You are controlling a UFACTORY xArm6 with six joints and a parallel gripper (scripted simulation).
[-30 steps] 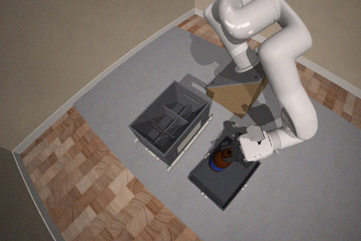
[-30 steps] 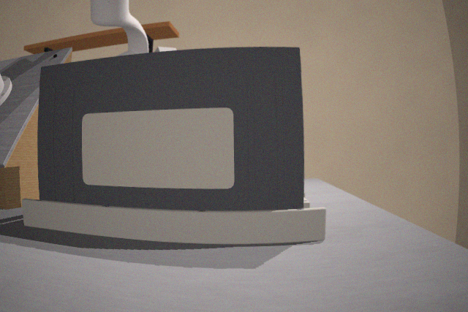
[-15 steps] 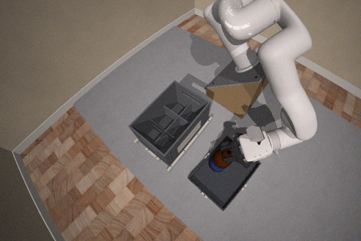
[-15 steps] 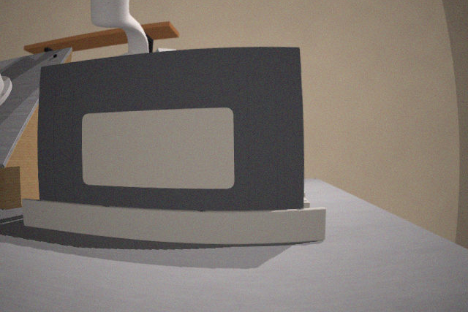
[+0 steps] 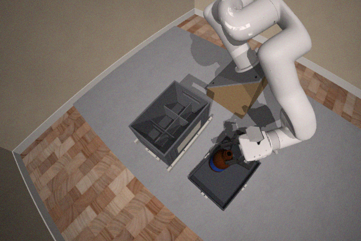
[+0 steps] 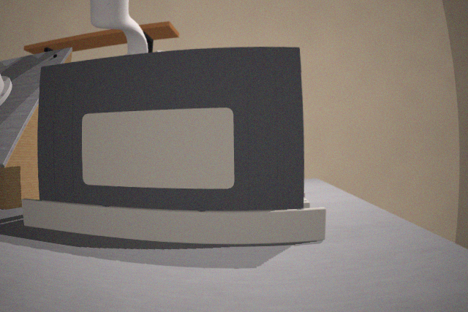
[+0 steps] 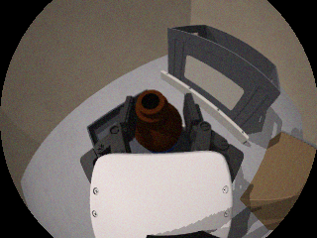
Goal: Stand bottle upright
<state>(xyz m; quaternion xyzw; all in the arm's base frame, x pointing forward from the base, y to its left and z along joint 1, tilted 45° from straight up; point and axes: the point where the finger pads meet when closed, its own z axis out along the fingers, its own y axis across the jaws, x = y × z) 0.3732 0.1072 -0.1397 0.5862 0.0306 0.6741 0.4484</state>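
Now: the bottle 5 cm below my hand and 1 cm ahead of it. The rest, counted from my hand: dark tray (13 cm below, 4 cm to the left, 2 cm ahead); dark crate (25 cm to the right, 6 cm below, 4 cm ahead).
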